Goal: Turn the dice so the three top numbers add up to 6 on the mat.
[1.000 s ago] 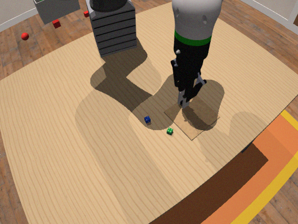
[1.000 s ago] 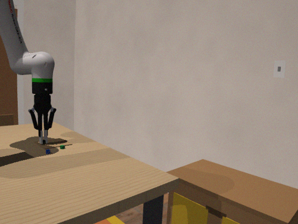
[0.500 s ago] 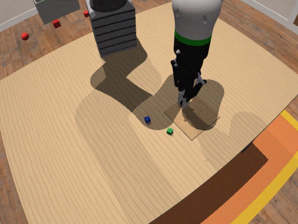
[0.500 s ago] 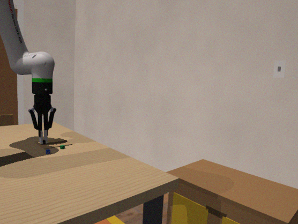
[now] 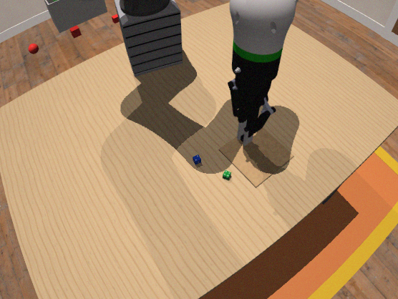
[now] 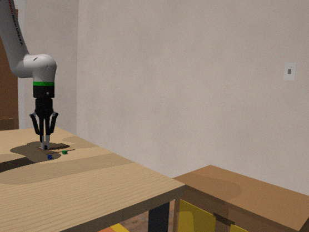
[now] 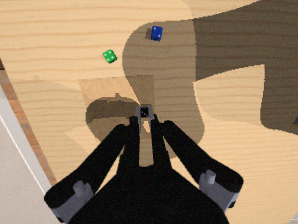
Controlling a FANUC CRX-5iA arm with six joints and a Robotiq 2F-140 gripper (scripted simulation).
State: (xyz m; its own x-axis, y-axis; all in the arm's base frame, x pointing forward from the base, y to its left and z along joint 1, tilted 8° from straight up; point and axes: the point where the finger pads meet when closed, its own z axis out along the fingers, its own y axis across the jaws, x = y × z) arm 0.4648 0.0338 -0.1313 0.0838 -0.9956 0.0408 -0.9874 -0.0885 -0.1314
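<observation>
The black die lies 3 cm below my hand. From my hand the other things lie so: green die: 10 cm to the right, 6 cm ahead, 3 cm below; blue die: 14 cm to the right, 3 cm below, 2 cm behind; tan mat: 5 cm ahead, 4 cm below.
</observation>
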